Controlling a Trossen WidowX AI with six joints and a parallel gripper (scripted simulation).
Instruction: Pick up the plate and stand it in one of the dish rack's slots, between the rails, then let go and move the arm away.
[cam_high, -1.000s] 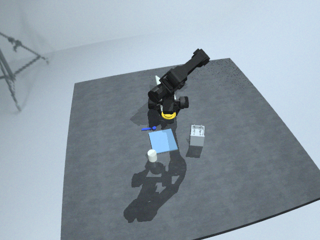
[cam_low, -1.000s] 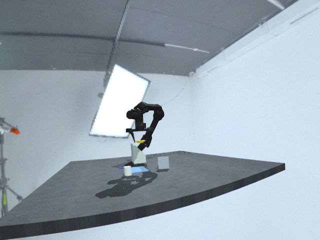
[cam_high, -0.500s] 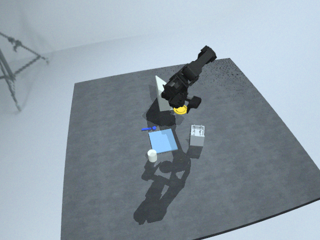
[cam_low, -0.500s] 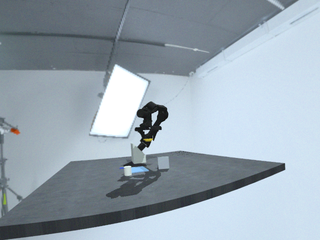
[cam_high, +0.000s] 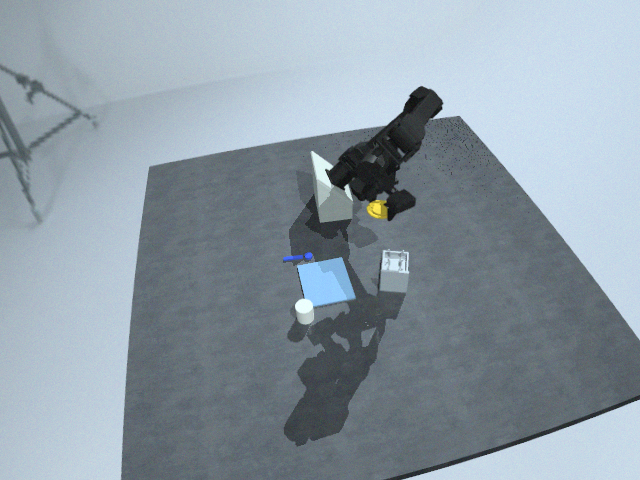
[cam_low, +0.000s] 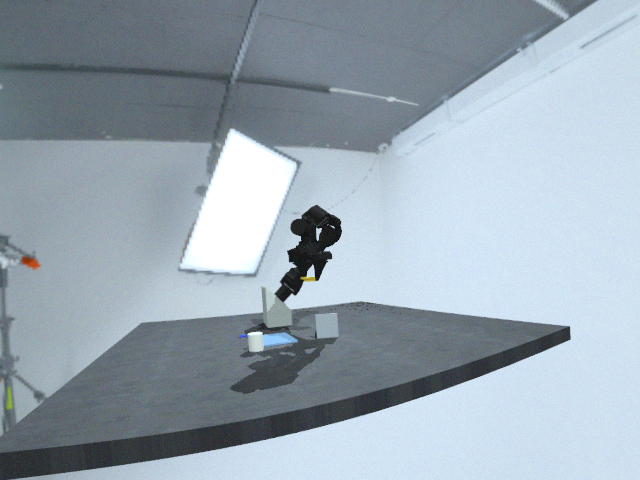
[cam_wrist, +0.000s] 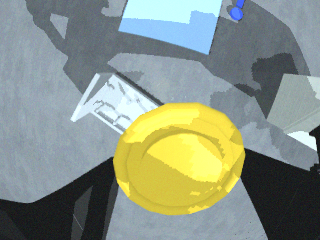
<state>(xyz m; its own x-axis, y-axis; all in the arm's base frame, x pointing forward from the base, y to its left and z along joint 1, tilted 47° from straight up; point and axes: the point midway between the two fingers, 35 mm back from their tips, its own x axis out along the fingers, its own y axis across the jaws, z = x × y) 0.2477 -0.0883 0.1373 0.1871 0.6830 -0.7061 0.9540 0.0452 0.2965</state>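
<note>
Now: gripper tip 50 mm short of the grey dish rack, 30 mm to the right of it and 170 mm above it. Also, from my gripper tip: yellow plate: 10 mm above; then light blue mat: 20 mm ahead, 160 mm to the right, 190 mm below; then blue spoon: 90 mm behind, 200 mm to the right, 180 mm below.
</note>
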